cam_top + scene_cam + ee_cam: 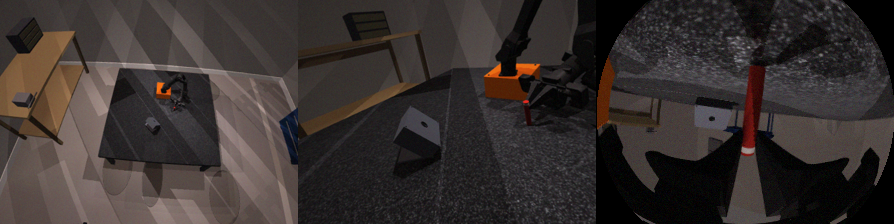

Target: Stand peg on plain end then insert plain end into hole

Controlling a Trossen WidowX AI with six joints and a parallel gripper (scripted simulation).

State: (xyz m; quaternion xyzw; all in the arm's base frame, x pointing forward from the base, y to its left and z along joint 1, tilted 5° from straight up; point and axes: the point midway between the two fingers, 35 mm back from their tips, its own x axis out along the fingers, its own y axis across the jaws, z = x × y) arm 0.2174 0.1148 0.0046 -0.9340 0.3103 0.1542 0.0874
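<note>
Now: the peg right at my gripper tip. Also, from my gripper tip: grey sloped panel (27 cm to the right, 16 cm ahead, 1 cm below).
</note>
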